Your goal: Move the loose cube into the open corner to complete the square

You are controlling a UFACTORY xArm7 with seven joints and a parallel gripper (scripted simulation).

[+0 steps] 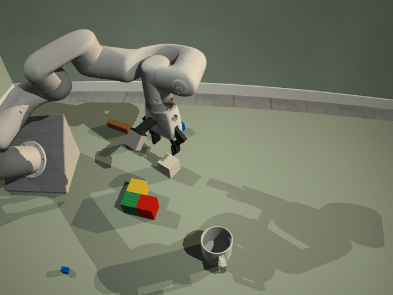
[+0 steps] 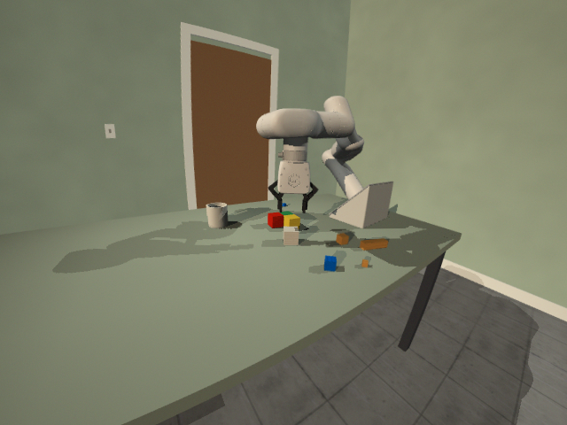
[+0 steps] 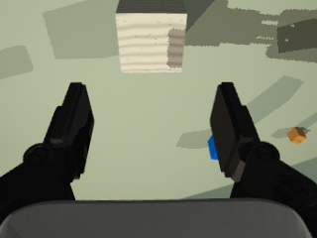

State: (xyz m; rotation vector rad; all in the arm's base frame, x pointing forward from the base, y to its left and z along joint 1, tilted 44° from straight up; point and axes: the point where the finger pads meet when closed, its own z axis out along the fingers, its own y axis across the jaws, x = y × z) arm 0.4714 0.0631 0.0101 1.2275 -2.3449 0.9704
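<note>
The beige cube is 10 cm below my hand. Round my hand: long orange block (21 cm behind, 20 cm to the left, 11 cm below); then red cube (5 cm behind, 16 cm to the right, 10 cm below); then yellow cube (9 cm behind, 10 cm to the right, 10 cm below).
</note>
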